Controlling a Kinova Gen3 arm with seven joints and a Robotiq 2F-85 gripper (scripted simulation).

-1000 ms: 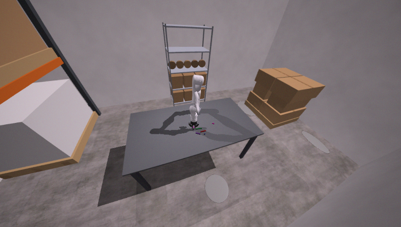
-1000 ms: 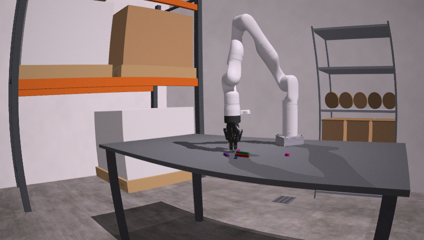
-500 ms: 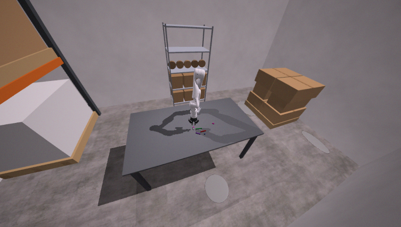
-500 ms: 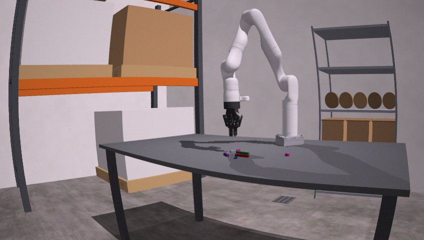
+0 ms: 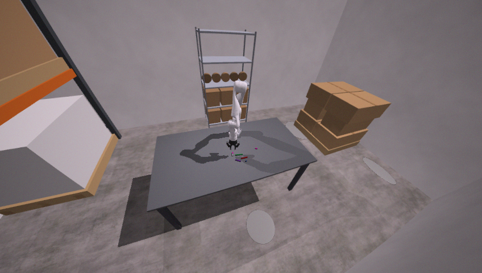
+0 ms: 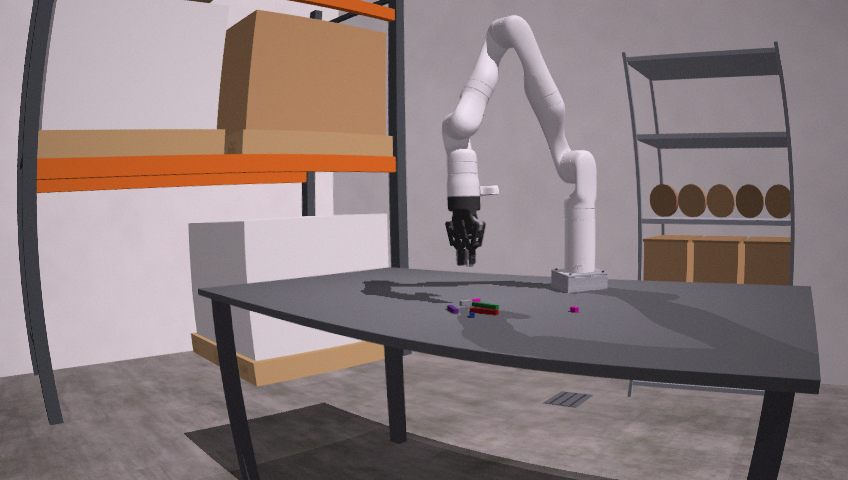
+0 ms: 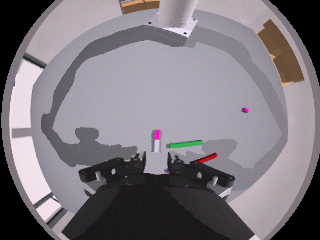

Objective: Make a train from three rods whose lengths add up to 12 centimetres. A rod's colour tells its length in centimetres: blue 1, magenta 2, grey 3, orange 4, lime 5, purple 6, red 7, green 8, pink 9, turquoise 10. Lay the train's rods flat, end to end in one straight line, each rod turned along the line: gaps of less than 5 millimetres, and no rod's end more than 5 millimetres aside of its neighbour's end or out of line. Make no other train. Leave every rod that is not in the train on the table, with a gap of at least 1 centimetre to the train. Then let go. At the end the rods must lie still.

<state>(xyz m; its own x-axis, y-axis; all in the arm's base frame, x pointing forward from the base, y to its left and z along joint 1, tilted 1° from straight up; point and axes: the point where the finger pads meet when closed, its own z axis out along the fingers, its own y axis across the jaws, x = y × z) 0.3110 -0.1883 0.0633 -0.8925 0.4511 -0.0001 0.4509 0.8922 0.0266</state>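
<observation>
Right now the red rod is 10 cm to the left of my hand, 10 cm below it and 9 cm ahead of it. The rest, counted from my hand: purple rod: 10 cm below, 9 cm ahead, 2 cm to the left; then grey rod: 10 cm below; then green rod: 10 cm below, 6 cm to the left, 3 cm ahead.
</observation>
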